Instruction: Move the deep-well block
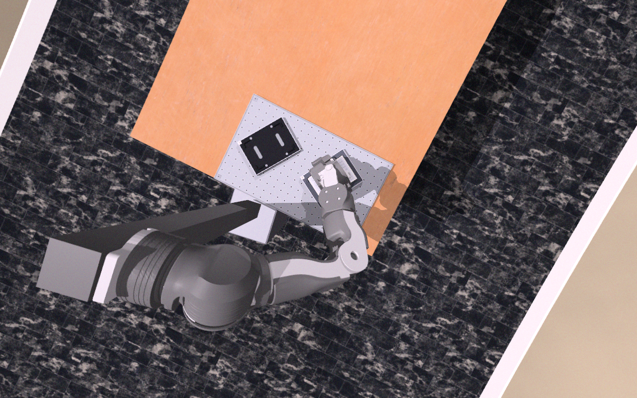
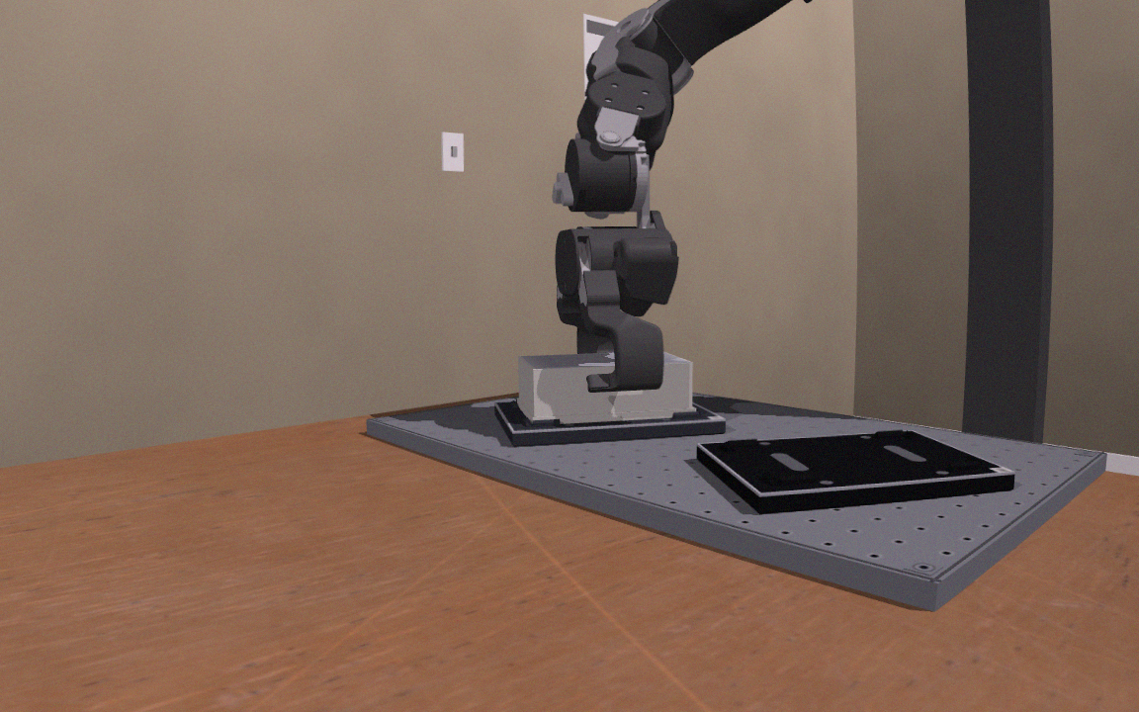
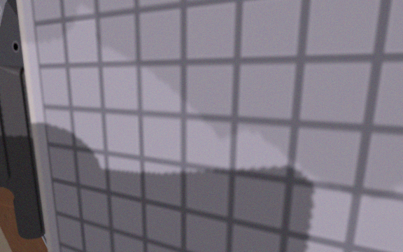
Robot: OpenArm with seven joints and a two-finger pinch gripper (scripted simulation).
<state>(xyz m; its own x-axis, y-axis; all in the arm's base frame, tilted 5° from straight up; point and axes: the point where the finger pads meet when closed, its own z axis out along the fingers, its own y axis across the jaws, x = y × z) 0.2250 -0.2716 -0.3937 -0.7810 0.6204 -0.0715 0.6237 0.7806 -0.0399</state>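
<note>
My hand is right at the white deep-well block. Also, from my hand: black plate nest (4 cm ahead, 22 cm to the left, 3 cm below); A1 mark (3 cm behind, 9 cm to the left, 2 cm below).
</note>
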